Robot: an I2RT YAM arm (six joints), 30 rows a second.
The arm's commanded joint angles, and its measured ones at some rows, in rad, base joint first. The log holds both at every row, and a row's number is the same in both.
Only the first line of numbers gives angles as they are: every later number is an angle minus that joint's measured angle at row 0.
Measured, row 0:
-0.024, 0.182, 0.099, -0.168, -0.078, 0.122
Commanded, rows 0 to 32:
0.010, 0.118, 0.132, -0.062, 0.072, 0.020
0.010, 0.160, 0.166, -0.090, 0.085, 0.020
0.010, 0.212, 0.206, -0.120, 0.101, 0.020
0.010, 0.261, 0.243, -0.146, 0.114, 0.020
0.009, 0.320, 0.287, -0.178, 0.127, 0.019
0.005, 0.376, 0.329, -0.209, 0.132, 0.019
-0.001, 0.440, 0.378, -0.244, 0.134, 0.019
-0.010, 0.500, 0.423, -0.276, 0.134, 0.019
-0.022, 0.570, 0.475, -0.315, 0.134, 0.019
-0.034, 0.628, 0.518, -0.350, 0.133, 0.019
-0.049, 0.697, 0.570, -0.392, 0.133, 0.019
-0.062, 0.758, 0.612, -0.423, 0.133, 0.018
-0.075, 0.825, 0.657, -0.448, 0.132, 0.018
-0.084, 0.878, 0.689, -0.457, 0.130, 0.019
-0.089, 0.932, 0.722, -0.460, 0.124, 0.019
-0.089, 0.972, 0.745, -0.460, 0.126, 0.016
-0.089, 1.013, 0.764, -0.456, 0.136, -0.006
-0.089, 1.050, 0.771, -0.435, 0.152, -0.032
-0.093, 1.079, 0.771, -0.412, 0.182, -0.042
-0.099, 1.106, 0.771, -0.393, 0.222, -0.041
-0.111, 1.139, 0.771, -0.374, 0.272, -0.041
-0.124, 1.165, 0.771, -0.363, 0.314, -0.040
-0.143, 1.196, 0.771, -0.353, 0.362, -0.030
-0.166, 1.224, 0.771, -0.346, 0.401, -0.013
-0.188, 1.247, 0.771, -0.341, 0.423, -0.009
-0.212, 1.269, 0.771, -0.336, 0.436, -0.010
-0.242, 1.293, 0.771, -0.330, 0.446, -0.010
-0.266, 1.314, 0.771, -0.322, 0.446, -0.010
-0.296, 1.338, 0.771, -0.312, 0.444, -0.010
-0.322, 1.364, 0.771, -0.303, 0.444, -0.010
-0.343, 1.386, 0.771, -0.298, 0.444, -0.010
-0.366, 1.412, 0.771, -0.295, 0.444, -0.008
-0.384, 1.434, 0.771, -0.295, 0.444, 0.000
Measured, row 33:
-0.338, 1.385, 0.757, -0.296, 0.397, -0.019
